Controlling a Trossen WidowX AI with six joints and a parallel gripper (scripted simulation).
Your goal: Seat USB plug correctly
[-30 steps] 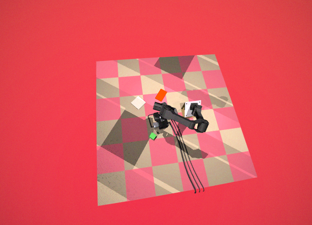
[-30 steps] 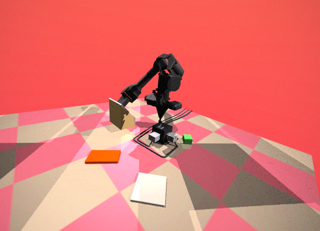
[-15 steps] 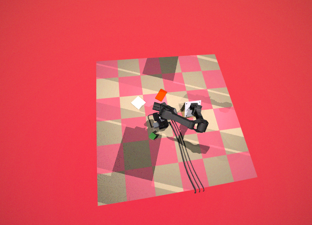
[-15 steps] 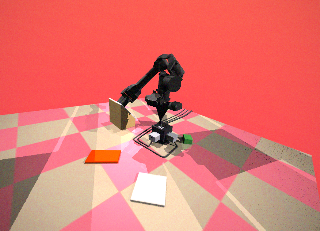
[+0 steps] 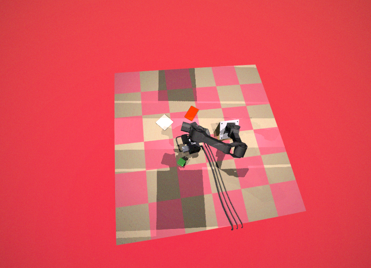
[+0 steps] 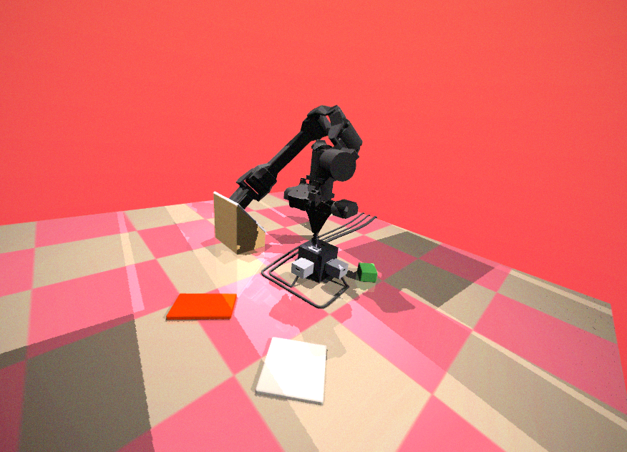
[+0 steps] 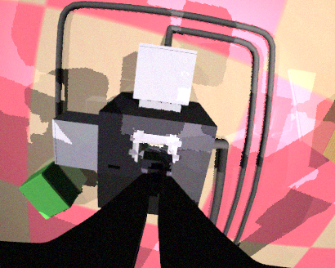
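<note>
Now: gripper tip 5 cm above the metal-framed socket. Round my gripper tip: orange plate: 27 cm to the right, 12 cm below, 2 cm behind; dark USB plug: 2 cm below; green block: 12 cm to the left, 11 cm below, 9 cm ahead.
</note>
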